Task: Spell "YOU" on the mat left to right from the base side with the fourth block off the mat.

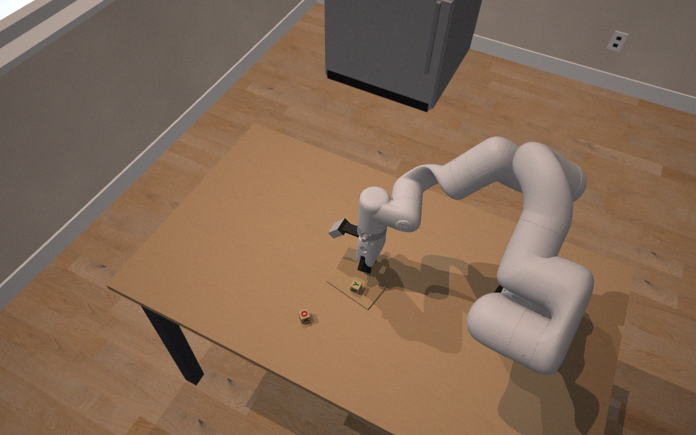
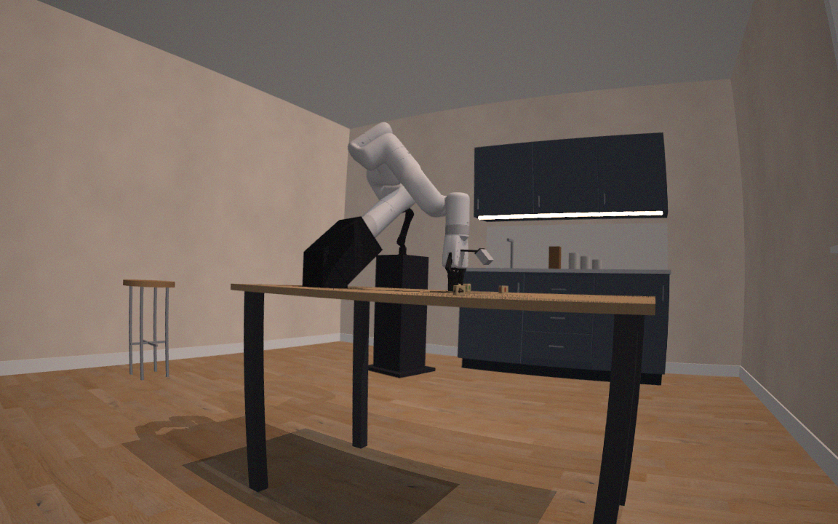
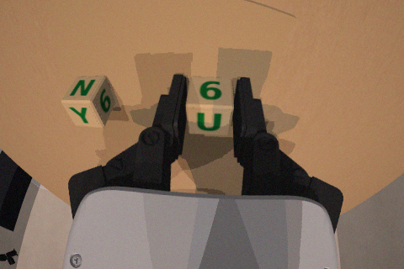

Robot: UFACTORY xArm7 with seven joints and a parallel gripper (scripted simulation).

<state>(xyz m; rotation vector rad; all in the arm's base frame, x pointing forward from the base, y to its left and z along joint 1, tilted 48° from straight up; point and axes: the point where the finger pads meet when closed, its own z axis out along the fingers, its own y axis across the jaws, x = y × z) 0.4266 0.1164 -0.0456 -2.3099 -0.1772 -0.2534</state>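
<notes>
Now: hand 1 cm above the U block. Round my hand: Y block (8 cm to the left, 2 cm behind, 1 cm below); then mat (4 cm to the left, 2 cm below, 1 cm behind); then O block (23 cm to the left, 4 cm ahead, 1 cm below).
</notes>
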